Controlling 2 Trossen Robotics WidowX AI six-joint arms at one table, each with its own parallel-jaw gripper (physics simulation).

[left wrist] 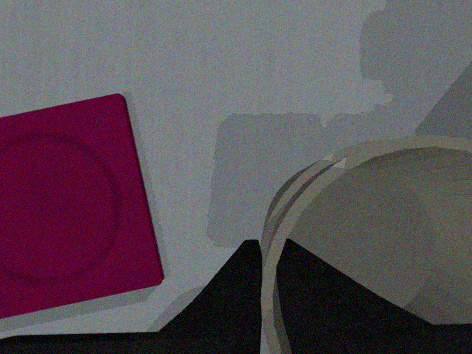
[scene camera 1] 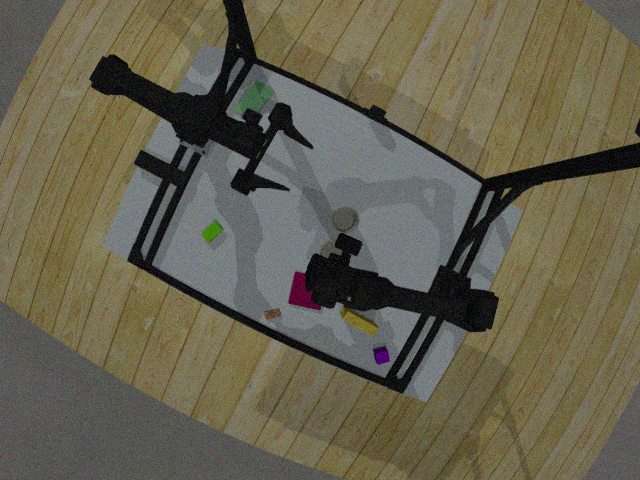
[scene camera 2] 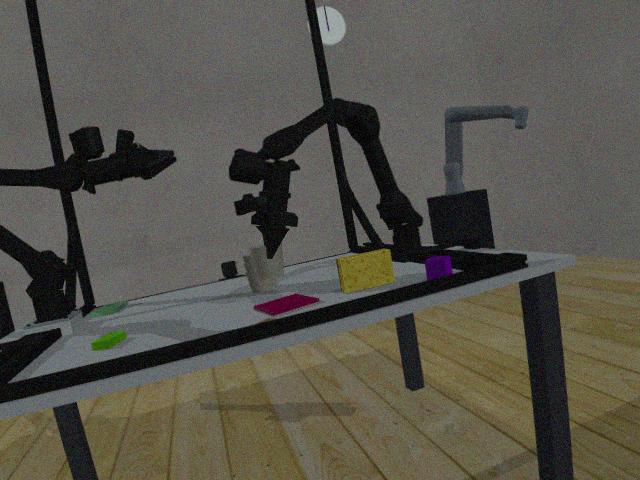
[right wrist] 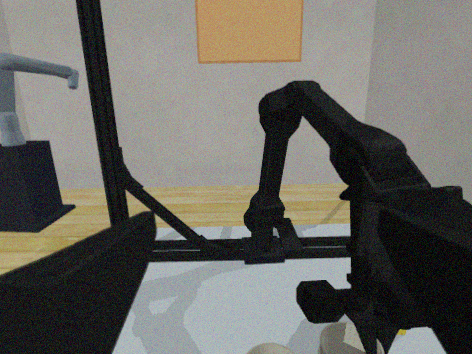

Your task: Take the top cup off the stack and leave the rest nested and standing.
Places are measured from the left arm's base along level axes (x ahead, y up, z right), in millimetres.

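Where they show: left gripper, between the fingertips: (left wrist: 266, 253) (scene camera 2: 269, 258); right gripper, between the fingertips: (scene camera 1: 301, 168) (scene camera 2: 175, 155) (right wrist: 266, 220); left arm's base, origin of its link: (scene camera 1: 449, 286) (scene camera 2: 408, 249) (right wrist: 261, 245); right arm's base, origin of its link: (scene camera 1: 199, 134) (scene camera 2: 53, 318).
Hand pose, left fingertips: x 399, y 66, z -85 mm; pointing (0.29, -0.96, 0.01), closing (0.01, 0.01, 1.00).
Observation:
Each offset is from my left fingertips to the top centre of the thing. Level surfaces: height alone.
A beige cup stack @(dz +131, dx +0, dy +5 mm) (scene camera 1: 345, 219) stands upright near the middle of the grey table @(dy -88 mm) (scene camera 1: 390, 190); its rim shows at the bottom of the right wrist view (right wrist: 266, 349). My left gripper (scene camera 1: 343, 248) (scene camera 2: 272, 250) (left wrist: 266, 253) points down and is shut on the wall of a single beige cup @(dz +34, dx -4, dy +30 mm) (scene camera 1: 328, 249) (scene camera 2: 268, 276) (left wrist: 357, 228) (right wrist: 340, 338). That cup is upright, low at the table, just beside the stack and apart from it. My right gripper (scene camera 1: 290, 162) (scene camera 2: 161, 159) is open and empty, raised at the far left.
A magenta pad @(dz -104, dx +6, dy -80 mm) (scene camera 1: 300, 290) (scene camera 2: 286, 303) (left wrist: 101, 197) lies close to the held cup. A yellow sponge @(dz -122, dx -168, dy -18 mm) (scene camera 1: 360, 321) (scene camera 2: 365, 270), a purple cube @(dz -203, dx -290, dy -48 mm) (scene camera 1: 381, 354) (scene camera 2: 438, 267), a green block @(dz -59, dx +341, dy -73 mm) (scene camera 1: 211, 231) (scene camera 2: 110, 340) and a pale green pad @(dz +360, dx +398, dy -78 mm) (scene camera 1: 253, 97) lie around the table.

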